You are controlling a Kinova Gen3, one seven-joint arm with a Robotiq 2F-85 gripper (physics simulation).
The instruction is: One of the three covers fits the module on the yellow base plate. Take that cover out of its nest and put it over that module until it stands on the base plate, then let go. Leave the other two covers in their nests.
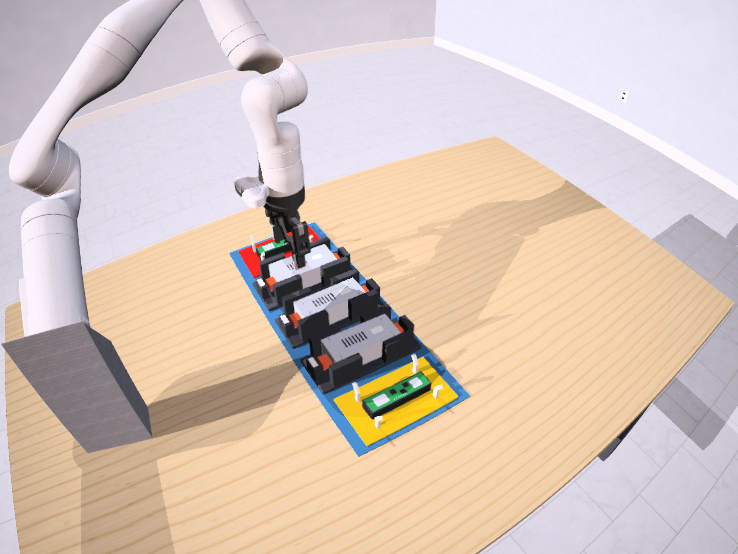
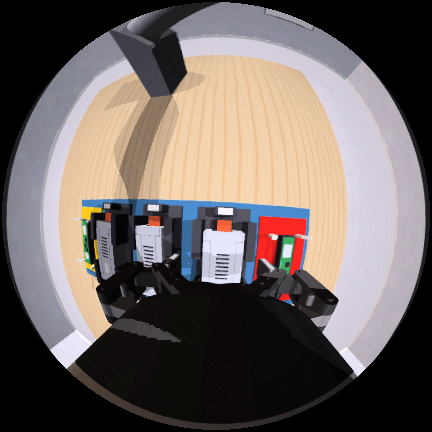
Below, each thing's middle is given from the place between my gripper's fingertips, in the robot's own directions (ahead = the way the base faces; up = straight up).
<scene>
Right now my hand is 120 mm to the right of the red plate (image 2: 266, 247), 80 mm above it and 10 mm short of it. Round my hand: yellow base plate (image 1: 404, 415) 310 mm to the right, 80 mm below, 70 mm ahead.
</scene>
